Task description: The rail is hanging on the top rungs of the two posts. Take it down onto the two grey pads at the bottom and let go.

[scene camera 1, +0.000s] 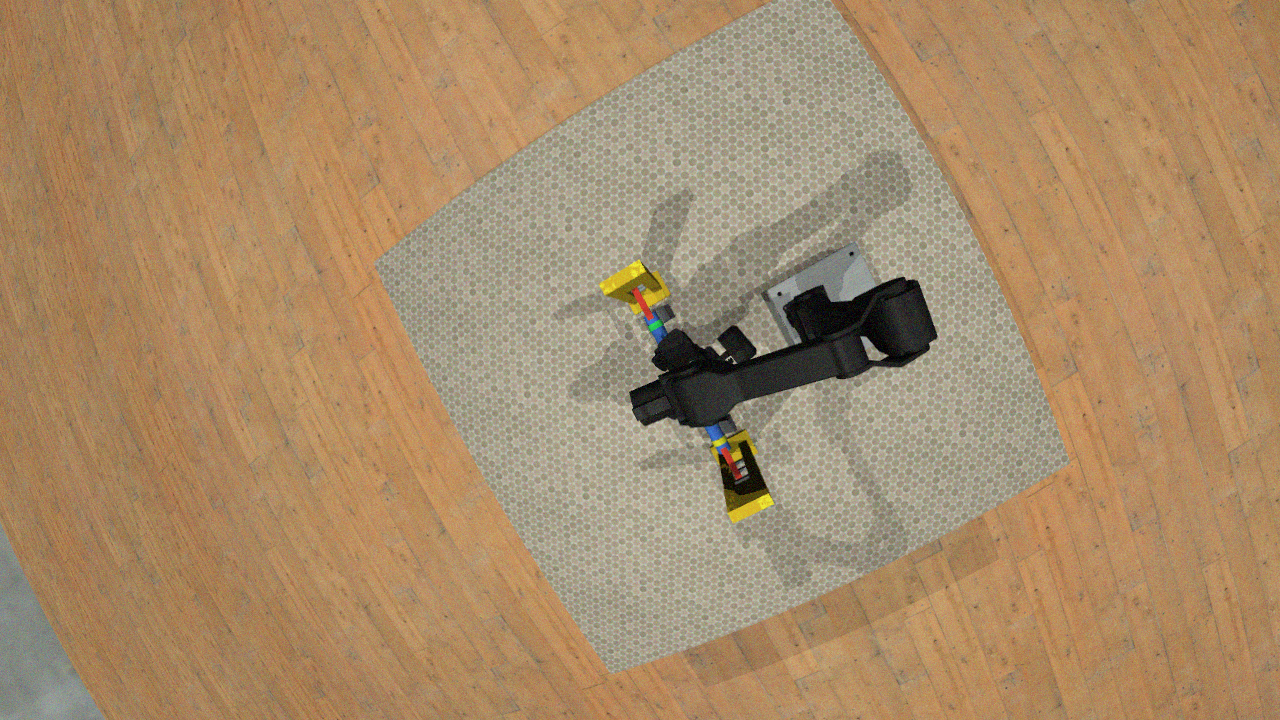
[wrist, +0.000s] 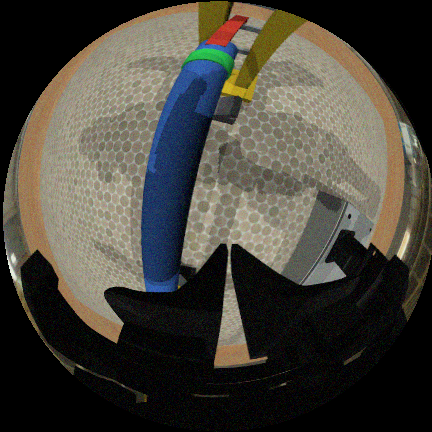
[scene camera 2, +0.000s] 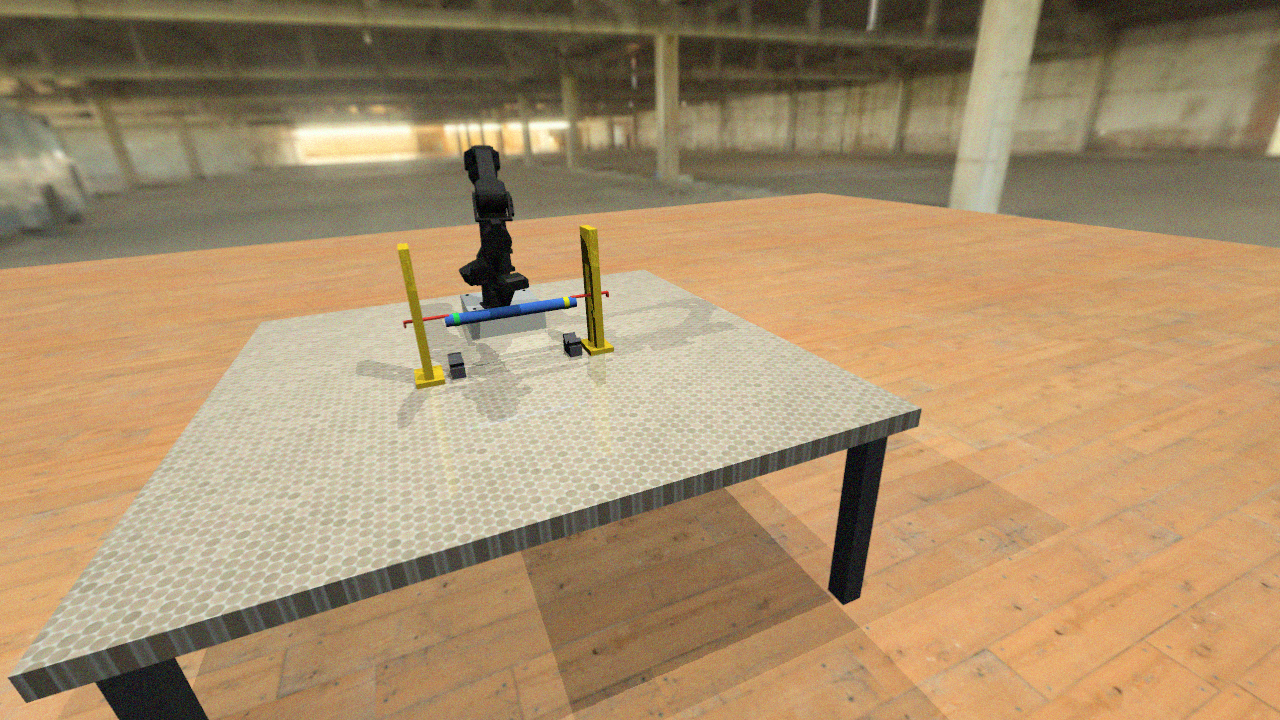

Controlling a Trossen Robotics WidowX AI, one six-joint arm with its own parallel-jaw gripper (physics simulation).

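Pixels of known places: gripper, fingertip midpoint: (wrist: 227,249) (scene camera 2: 505,310); arm's base, link origin: (scene camera 1: 803,311) (wrist: 340,245) (scene camera 2: 493,305).
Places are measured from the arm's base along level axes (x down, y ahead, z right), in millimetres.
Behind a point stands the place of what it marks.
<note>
The blue rail (scene camera 1: 661,335) @[x -69, y 257, z 118 mm] (scene camera 2: 510,311) @[x -60, y 279, z 23 mm] (wrist: 170,185) @[x -69, y 259, z 63 mm], with green and yellow bands and thin red ends, hangs level between two yellow posts, well above the table. In scene camera 2 these are the left post (scene camera 2: 412,308) @[x -103, y 278, z 225 mm] and the right post (scene camera 2: 597,286) @[x -93, y 311, z -181 mm]. Its red ends reach into the posts; the rung contacts are too small to tell. One dark grey pad (scene camera 1: 665,312) @[x 37, y 232, z 156 mm] (scene camera 2: 456,365) @[x 44, y 272, z 159 mm] (wrist: 227,109) @[x 37, y 233, z 146 mm] and the other pad (scene camera 1: 726,427) @[x 42, y 260, z -122 mm] (scene camera 2: 571,344) @[x 44, y 294, z -109 mm] stand at the posts' feet. My gripper (scene camera 2: 497,302) @[x -48, y 223, z 21 mm] (wrist: 227,249) @[x -48, y 223, z 21 mm] is shut and empty, beside the rail on the base side. The arm hides the rail's middle in scene camera 1.
The arm's grey base plate (scene camera 1: 834,273) @[x 0, y -94, z 29 mm] (scene camera 2: 528,315) @[x 31, y 51, z -79 mm] (wrist: 312,240) @[x 39, y 46, z -11 mm] lies on the base side of the rail. The posts stand upright at both rail ends on the tiled table (scene camera 1: 554,537) @[x 74, y 776, z -149 mm] (scene camera 2: 501,465) @[x 74, y 674, z 166 mm], whose edges drop to a wooden floor.
</note>
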